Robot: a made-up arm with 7 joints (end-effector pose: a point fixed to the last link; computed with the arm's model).
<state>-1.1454 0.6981 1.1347 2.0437 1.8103 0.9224 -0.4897</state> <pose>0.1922 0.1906 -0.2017 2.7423 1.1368 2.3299</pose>
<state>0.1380 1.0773 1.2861 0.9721 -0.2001 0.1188 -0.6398</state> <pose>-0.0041 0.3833 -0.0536 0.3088 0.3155 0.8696</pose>
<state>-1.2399 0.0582 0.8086 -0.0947 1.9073 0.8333 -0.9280</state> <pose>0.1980 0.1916 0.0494 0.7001 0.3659 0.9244</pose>
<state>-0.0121 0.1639 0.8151 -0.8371 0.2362 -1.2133 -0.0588</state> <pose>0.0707 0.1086 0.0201 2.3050 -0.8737 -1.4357</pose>
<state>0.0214 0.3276 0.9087 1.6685 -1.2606 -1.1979 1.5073</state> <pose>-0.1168 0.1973 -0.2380 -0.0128 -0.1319 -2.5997</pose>
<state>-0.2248 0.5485 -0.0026 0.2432 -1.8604 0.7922 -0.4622</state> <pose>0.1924 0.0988 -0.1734 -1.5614 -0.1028 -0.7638</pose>
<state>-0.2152 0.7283 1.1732 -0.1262 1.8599 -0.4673 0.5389</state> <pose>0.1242 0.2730 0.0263 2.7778 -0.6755 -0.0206</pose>
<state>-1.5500 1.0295 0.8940 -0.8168 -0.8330 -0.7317 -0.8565</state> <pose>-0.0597 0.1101 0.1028 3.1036 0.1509 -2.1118</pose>
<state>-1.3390 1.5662 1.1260 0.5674 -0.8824 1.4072 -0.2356</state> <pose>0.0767 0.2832 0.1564 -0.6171 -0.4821 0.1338</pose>
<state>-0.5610 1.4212 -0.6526 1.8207 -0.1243 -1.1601 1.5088</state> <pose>0.0886 0.3459 -0.0395 1.7495 -1.2479 0.2653</pose>
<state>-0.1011 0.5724 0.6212 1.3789 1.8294 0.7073 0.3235</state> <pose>-0.0146 0.2872 -0.2281 2.8827 0.1390 1.3757</pose>
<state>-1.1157 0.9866 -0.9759 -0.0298 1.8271 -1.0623 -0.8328</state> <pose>0.2248 0.0315 -0.1109 -2.1378 0.7181 0.4265</pose>
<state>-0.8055 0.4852 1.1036 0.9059 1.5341 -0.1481 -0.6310</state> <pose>0.2218 0.2639 -0.1382 1.1197 0.7595 0.4574</pose>
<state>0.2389 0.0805 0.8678 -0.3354 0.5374 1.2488 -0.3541</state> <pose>0.0085 0.2433 -0.1461 1.1653 0.8737 1.8062</pose>
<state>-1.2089 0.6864 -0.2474 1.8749 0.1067 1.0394 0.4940</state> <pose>0.1623 0.2431 -0.1683 1.8750 0.2541 1.9851</pose>
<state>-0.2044 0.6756 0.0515 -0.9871 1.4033 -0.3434 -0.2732</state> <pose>0.1300 0.0204 0.0156 2.4146 -0.2645 -0.8015</pose>
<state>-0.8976 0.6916 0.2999 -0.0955 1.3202 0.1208 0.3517</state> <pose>0.2315 0.1418 0.0898 1.9660 -1.2440 -0.0600</pose>
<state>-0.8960 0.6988 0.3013 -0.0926 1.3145 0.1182 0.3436</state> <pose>0.2314 0.1427 0.0900 1.9628 -1.2338 -0.0554</pose>
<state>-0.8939 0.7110 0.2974 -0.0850 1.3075 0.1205 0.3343</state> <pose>0.2320 0.1438 0.0897 1.9599 -1.2178 -0.0474</pose>
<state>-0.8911 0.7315 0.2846 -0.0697 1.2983 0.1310 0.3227</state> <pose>0.2337 0.1452 0.0887 1.9576 -1.1920 -0.0334</pose>
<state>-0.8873 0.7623 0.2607 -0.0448 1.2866 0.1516 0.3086</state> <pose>0.2366 0.1473 0.0866 1.9581 -1.1543 -0.0124</pose>
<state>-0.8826 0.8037 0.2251 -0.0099 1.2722 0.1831 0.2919</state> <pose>0.2407 0.1504 0.0833 1.9623 -1.1047 0.0175</pose>
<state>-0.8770 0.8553 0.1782 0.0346 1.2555 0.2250 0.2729</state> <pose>0.2455 0.1549 0.0788 1.9733 -1.0446 0.0564</pose>
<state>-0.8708 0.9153 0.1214 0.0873 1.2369 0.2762 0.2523</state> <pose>0.2503 0.1614 0.0730 1.9925 -0.9778 0.1056</pose>
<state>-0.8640 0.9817 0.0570 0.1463 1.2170 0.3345 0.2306</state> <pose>0.2542 0.1702 0.0663 2.0215 -0.9090 0.1653</pose>
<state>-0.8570 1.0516 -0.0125 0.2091 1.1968 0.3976 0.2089</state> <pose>0.2566 0.1813 0.0594 2.0605 -0.8444 0.2344</pose>
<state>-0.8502 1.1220 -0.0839 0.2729 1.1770 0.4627 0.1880</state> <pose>0.2567 0.1943 0.0530 2.1077 -0.7899 0.3109</pose>
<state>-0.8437 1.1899 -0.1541 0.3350 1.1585 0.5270 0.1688</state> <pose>0.2545 0.2083 0.0479 2.1604 -0.7494 0.3909</pose>
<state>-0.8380 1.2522 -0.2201 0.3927 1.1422 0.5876 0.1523</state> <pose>0.2502 0.2221 0.0443 2.2148 -0.7249 0.4689</pose>
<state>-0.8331 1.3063 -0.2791 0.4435 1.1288 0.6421 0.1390</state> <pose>0.2447 0.2346 0.0423 2.2669 -0.7148 0.5396</pose>
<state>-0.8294 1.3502 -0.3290 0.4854 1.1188 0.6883 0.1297</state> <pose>0.2389 0.2450 0.0415 2.3134 -0.7158 0.5976</pose>
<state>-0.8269 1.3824 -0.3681 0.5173 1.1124 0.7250 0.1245</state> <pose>0.2339 0.2526 0.0414 2.3515 -0.7231 0.6402</pose>
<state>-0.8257 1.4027 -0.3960 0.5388 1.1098 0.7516 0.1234</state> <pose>0.2304 0.2575 0.0413 2.3807 -0.7326 0.6657</pose>
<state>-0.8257 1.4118 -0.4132 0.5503 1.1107 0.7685 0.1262</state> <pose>0.2286 0.2598 0.0409 2.4011 -0.7417 0.6746</pose>
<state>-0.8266 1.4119 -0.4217 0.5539 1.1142 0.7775 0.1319</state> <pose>0.2283 0.2601 0.0402 2.4138 -0.7489 0.6707</pose>
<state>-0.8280 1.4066 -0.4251 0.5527 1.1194 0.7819 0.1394</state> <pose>0.2290 0.2591 0.0393 2.4222 -0.7549 0.6590</pose>
